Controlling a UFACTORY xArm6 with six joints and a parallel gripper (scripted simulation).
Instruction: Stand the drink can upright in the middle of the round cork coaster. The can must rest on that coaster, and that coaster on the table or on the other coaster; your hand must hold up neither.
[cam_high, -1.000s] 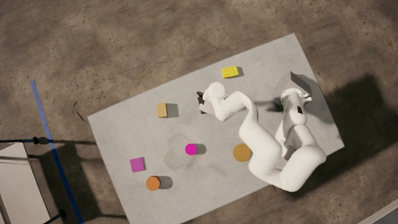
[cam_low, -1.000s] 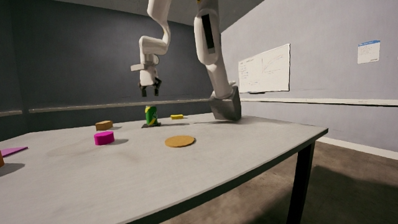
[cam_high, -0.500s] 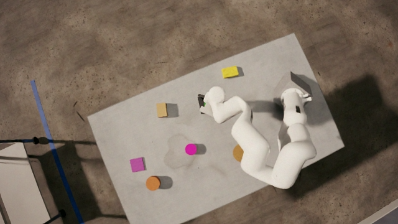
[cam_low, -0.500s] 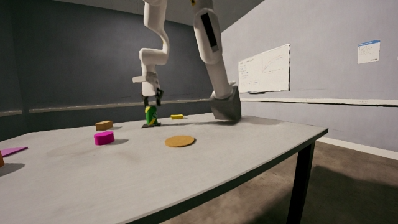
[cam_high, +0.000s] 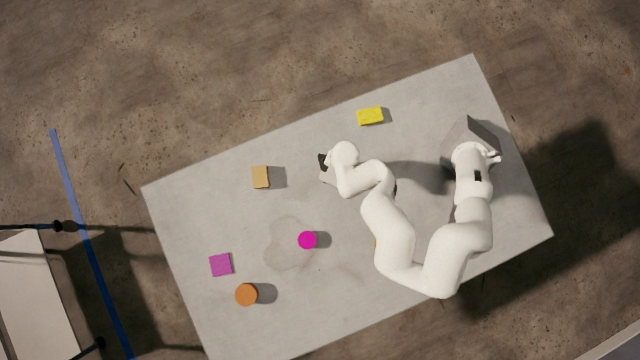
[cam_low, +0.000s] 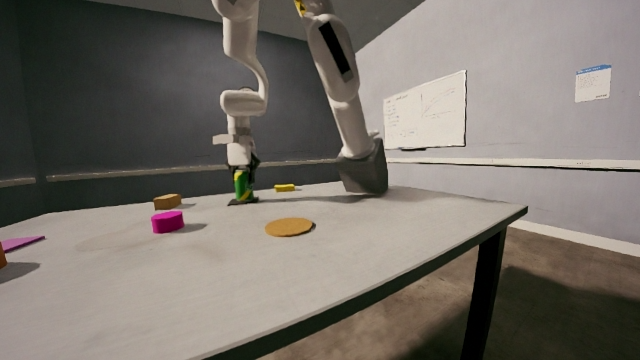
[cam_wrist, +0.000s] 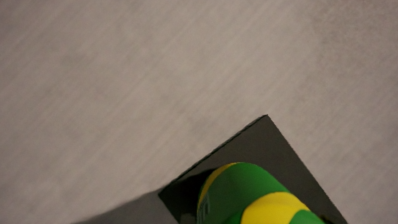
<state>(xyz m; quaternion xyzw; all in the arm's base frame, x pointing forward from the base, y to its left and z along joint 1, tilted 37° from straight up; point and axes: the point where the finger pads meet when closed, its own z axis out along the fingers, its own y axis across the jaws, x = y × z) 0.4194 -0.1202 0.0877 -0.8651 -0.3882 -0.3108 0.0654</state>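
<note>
Now: the dark square coaster 10 mm ahead of my hand, 10 mm to the right of it and 80 mm below it. The rest, counted from my hand: round cork coaster: 130 mm behind, 310 mm to the left, 80 mm below; then magenta disc: 160 mm ahead, 230 mm to the left, 70 mm below; then tan block: 280 mm ahead, 30 mm to the right, 70 mm below.
</note>
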